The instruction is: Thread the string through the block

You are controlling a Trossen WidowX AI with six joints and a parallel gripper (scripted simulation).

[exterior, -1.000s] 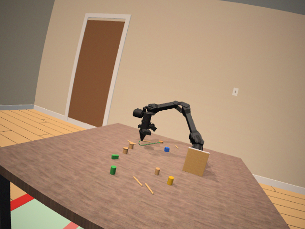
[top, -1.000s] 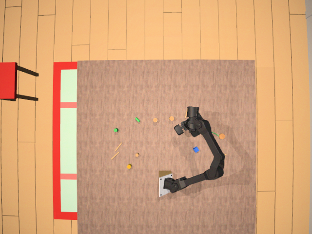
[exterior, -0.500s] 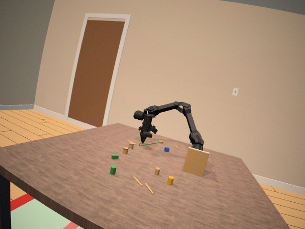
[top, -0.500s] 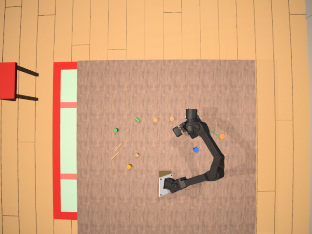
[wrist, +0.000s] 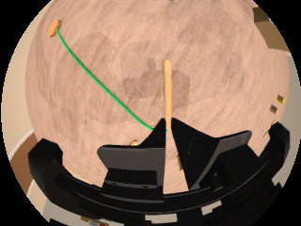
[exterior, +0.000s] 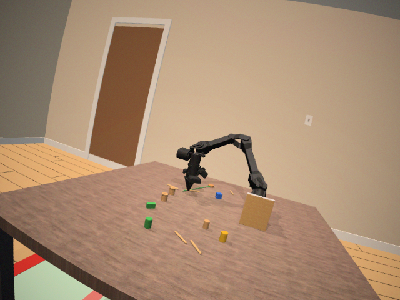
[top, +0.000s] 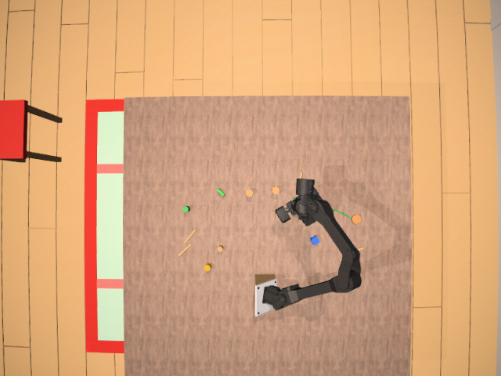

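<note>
My gripper tip is now 140 mm past the blue block and 110 mm to the left of it. Also, from my gripper tip: yellow peg 330 mm behind, 330 mm to the left; round wooden button 30 mm behind, 280 mm to the right, 10 mm below; thin wooden stick 10 mm behind, 10 mm to the right.
</note>
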